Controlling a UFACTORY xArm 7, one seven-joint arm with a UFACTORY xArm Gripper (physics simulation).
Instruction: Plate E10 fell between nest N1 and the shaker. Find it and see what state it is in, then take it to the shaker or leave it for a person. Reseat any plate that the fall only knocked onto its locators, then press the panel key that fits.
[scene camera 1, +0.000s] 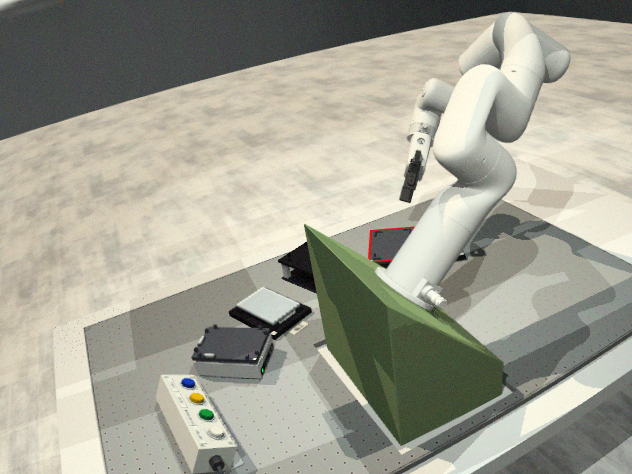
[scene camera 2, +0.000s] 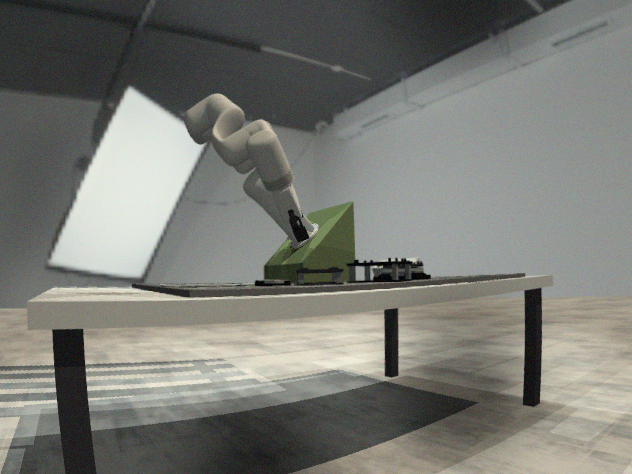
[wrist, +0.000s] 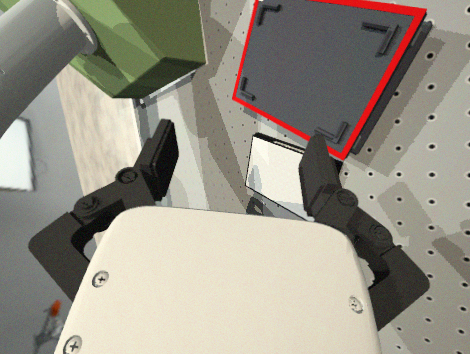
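Seen in the pictures: gripper, fingertip midpoint: (scene camera 1: 406, 195) (scene camera 2: 300, 228) (wrist: 240, 143); arm's base, link origin: (scene camera 1: 403, 290) (wrist: 63, 18).
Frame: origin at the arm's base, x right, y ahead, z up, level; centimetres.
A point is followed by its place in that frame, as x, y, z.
My gripper (scene camera 1: 406, 197) {28.0, 34.3, -2.0} (scene camera 2: 300, 237) {28.0, 34.3, -2.0} (wrist: 240, 143) {28.0, 34.3, -2.0} is open and empty, above the table's far side. A pale plate (scene camera 1: 268, 305) {-14.9, 32.6, -13.9} lies on a black nest (scene camera 1: 239, 315) {-21.3, 36.0, -15.5}; its label is unreadable and I cannot tell if it is fully seated. The shaker (scene camera 1: 229, 368) {-30.8, 18.6, -14.1}, a grey box with a dark top and green light, stands beside it; no plate shows on its top. The key panel (scene camera 1: 176, 426) {-45.4, 6.8, -11.2} has blue (scene camera 1: 188, 382) {-39.8, 15.0, -10.0}, yellow (scene camera 1: 197, 397) {-39.7, 10.1, -10.0}, green (scene camera 1: 206, 414) {-39.9, 4.9, -9.9} and white (scene camera 1: 216, 432) {-40.0, -0.2, -9.9} keys. No plate is identifiable as E10.
A red-edged dark platform (scene camera 1: 387, 244) {20.3, 33.9, -13.0} (wrist: 315, 70) {22.3, 34.9, -13.0} with corner locators lies beyond the green pedestal (scene camera 1: 357, 306) {-12.5, -4.6, 5.4} (scene camera 2: 331, 239) {0.1, 14.5, -2.2} (wrist: 165, 35) {8.2, 13.5, -10.9}. A white-faced, black-edged flat object (wrist: 275, 167) {31.3, 26.1, -15.5} lies beside it, partly behind a finger. A black raised stand (scene camera 1: 296, 260) {-2.1, 41.4, -11.2} is partly hidden by the pedestal.
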